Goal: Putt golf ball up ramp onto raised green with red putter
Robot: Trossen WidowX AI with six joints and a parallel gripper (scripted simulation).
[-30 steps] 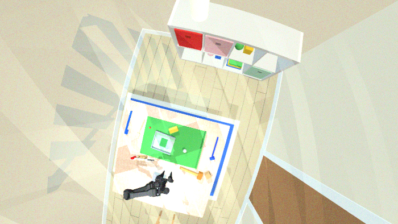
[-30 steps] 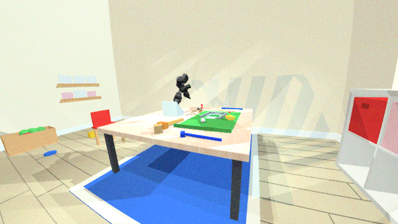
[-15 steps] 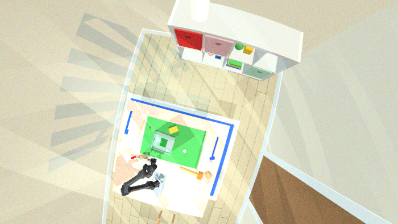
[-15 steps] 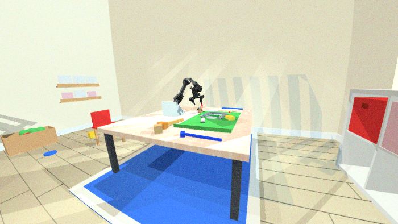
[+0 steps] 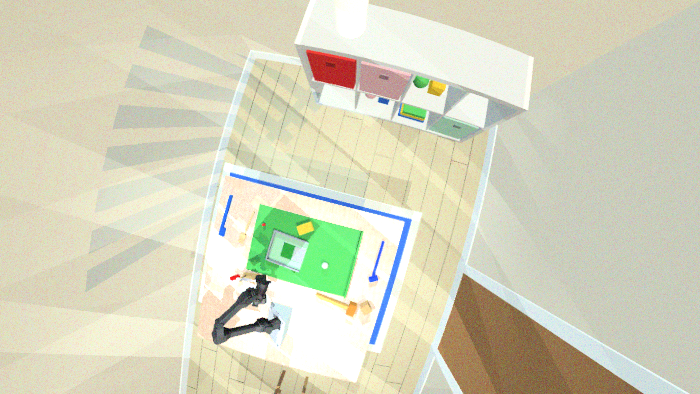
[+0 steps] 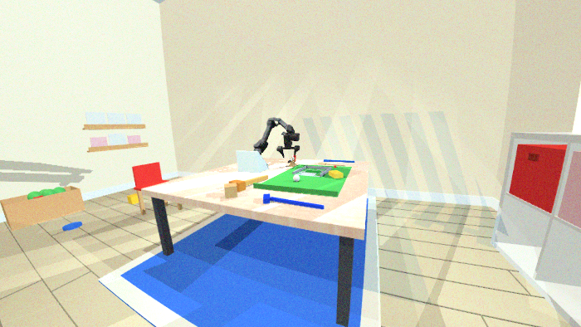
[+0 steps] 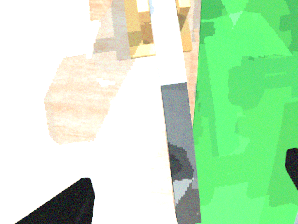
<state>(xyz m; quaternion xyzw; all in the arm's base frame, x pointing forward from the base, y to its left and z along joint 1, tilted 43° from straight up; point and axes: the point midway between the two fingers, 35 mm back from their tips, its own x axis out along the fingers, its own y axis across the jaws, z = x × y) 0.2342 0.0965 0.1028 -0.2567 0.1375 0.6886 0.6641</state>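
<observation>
My gripper tip is 110 mm to the right of the red putter, 40 mm above it and 20 mm past it. Round my gripper tip: white golf ball: 370 mm to the right, 190 mm ahead, 70 mm below; yellow block: 410 mm ahead, 200 mm to the right, 70 mm below; red marker: 370 mm ahead, 100 mm to the left, 80 mm below.
</observation>
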